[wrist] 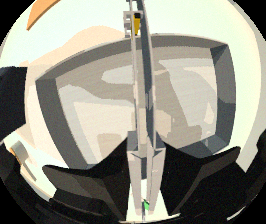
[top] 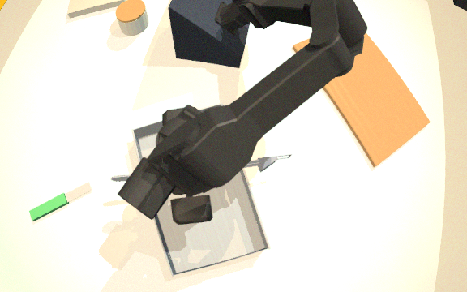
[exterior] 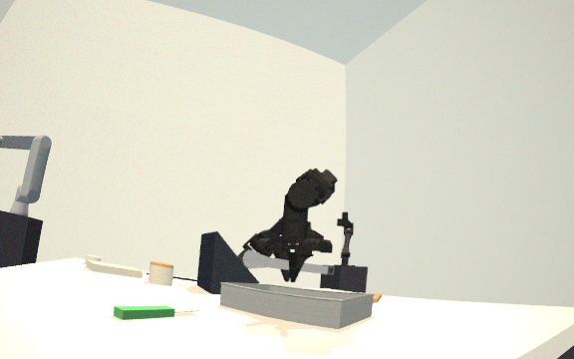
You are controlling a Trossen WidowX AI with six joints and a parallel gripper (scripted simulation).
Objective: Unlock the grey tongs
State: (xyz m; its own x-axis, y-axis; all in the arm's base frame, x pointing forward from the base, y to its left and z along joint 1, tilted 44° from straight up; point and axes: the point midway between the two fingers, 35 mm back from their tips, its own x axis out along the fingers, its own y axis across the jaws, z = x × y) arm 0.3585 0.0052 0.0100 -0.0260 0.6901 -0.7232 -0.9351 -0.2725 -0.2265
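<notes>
The roasting tin is 50 mm below my gripper tip, 20 mm ahead of it and 10 mm to the left of it. From my gripper tip the other things lie so: wooden board: 360 mm to the left, 330 mm behind, 70 mm below; then green-handled tool: 280 mm to the right, 120 mm ahead, 70 mm below; then pale slab: 470 mm behind, 440 mm to the right, 60 mm below.
</notes>
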